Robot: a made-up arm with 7 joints. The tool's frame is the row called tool.
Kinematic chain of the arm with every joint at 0, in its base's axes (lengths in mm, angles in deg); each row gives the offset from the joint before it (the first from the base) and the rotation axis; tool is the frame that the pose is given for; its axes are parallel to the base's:
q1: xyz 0 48 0 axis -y
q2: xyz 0 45 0 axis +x
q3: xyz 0 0 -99 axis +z
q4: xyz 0 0 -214 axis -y
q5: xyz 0 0 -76 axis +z
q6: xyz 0 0 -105 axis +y
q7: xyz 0 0 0 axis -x
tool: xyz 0 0 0
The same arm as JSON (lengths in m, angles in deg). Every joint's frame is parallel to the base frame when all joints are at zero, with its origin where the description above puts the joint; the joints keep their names.
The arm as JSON. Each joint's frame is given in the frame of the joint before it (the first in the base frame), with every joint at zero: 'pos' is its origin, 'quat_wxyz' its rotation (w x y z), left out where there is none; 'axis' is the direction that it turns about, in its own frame. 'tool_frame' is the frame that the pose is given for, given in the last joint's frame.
{"length_unit": "m", "angle_unit": "deg", "joints": [
  {"joint": "q1", "pos": [0.0, 0.048, 0.0], "axis": [0.0, -1.0, 0.0]},
  {"joint": "q2", "pos": [0.0, 0.045, 0.0], "axis": [1.0, 0.0, 0.0]},
  {"joint": "q3", "pos": [0.0, 0.0, -0.099], "axis": [0.0, 0.0, 1.0]},
  {"joint": "q4", "pos": [0.0, 0.0, -0.214], "axis": [0.0, -1.0, 0.0]},
  {"joint": "q5", "pos": [0.0, 0.0, -0.076], "axis": [0.0, 0.0, 1.0]},
  {"joint": "q6", "pos": [0.0, 0.0, -0.105], "axis": [0.0, 1.0, 0.0]},
  {"joint": "q7", "pos": [0.0, 0.0, 0.0], "axis": [-1.0, 0.0, 0.0]}
], "tool_frame": {"pos": [0.0, 0.0, 0.0]}}

